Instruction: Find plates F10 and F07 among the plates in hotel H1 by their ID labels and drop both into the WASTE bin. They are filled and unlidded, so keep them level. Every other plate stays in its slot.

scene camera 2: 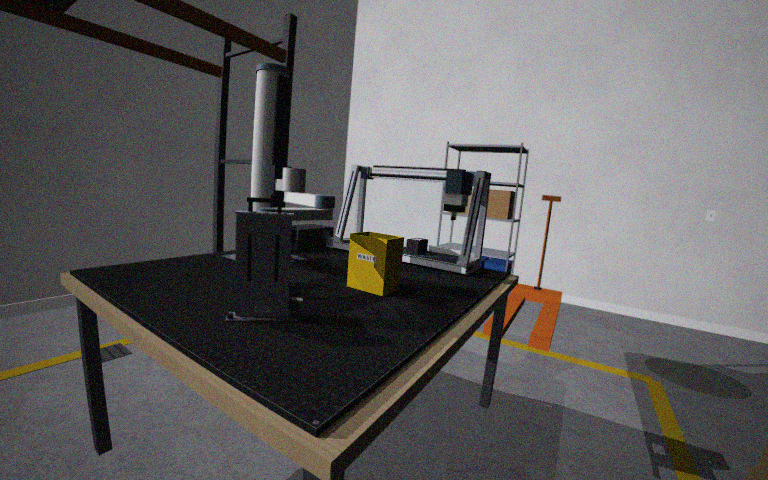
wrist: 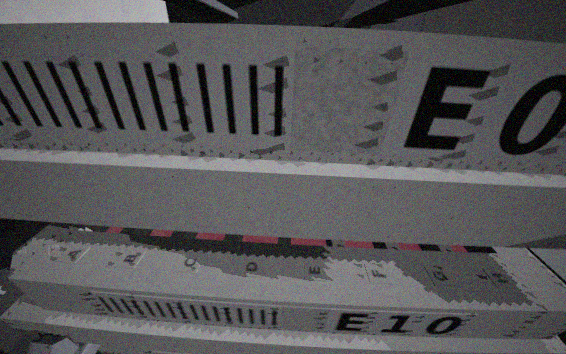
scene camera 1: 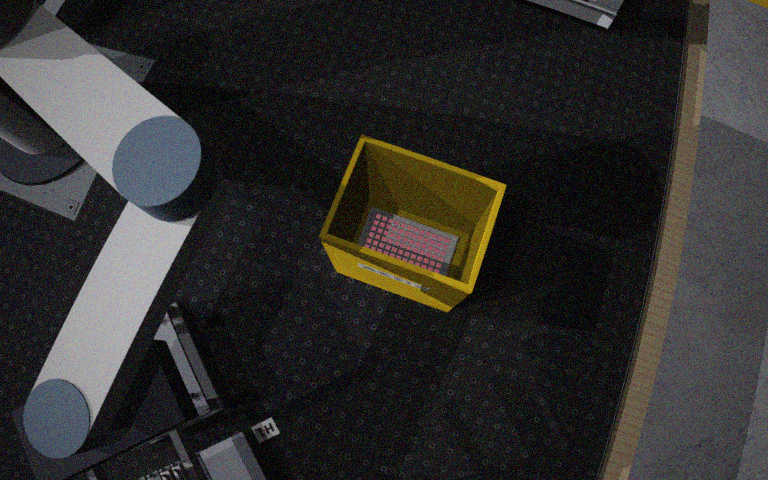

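Places are measured from the arm's base along level axes (x ahead, y left, z up), in metres.
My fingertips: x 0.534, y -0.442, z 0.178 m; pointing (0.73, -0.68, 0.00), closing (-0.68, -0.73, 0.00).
Note:
Behind a point stands the place of what it marks.
My gripper is hidden beneath the arm's wrist joint at the lower left in scene camera 1, and its fingers do not show in the wrist view. It is shut on a plate whose ID cannot be read. Hotel H1 (scene camera 2: pixel 263 237) @(z 0.233, x 0.589, y -0.493 m) is a tall dark tower. In the wrist view, a plate (wrist: pixel 345 100) whose label starts "E0", last digit cut off, is very near; plate E10 (wrist: pixel 300 320) lies level below it, pink wells partly showing. The yellow WASTE bin (scene camera 1: pixel 351 260) @(z 0.146, x 0.595, y -0.084 m) (scene camera 2: pixel 390 266) @(z 0.114, x 0.726, y -0.050 m) stands upright; a plate (scene camera 1: pixel 419 240) @(z 0.033, x 0.658, y -0.009 m) with pink wells lies inside, its ID unseen.
The arm's outer link (scene camera 1: pixel 113 316) @(z 0.290, x 0.433, y -0.225 m) (scene camera 2: pixel 300 198) @(z 0.320, x 0.311, y -0.090 m) reaches over the hotel area. The H1 tag (scene camera 1: pixel 265 430) @(z 0.013, x 0.547, y -0.319 m) lies beside the hotel. A gantry machine (scene camera 2: pixel 478 220) @(z 0.273, x 0.850, y 0.564 m) stands behind the bin. The wooden table edge (scene camera 1: pixel 662 271) @(z 0.000, x 1.024, y 0.075 m) (scene camera 2: pixel 198 379) @(z -0.006, x 0.718, y -0.750 m) and an open metal shelf unit (scene camera 2: pixel 487 149) also show.

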